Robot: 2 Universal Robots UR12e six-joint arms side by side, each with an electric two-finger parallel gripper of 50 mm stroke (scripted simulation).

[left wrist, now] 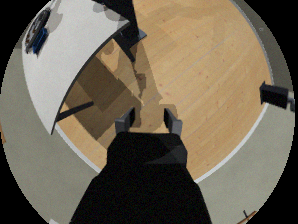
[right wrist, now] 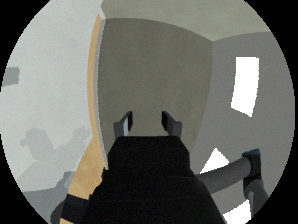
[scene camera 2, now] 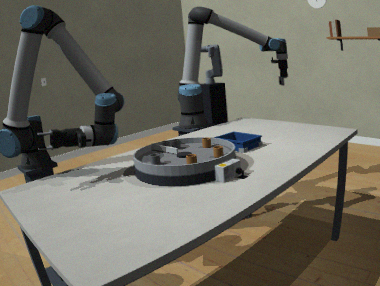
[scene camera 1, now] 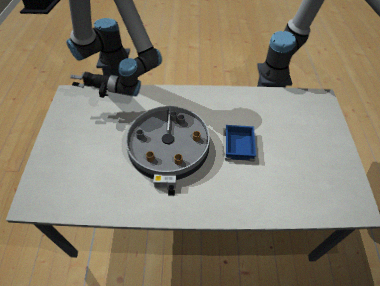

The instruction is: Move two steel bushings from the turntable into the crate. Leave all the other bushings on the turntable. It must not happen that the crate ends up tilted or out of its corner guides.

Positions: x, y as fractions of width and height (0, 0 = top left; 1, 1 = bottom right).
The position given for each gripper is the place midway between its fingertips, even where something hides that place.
Note:
In view: the left gripper (left wrist: 0.50, 0.51), the right gripper (right wrist: 0.49, 0.52) and a blue crate (scene camera 1: 0.63, 0.48).
The right wrist view misses the blue crate: it is out of frame.

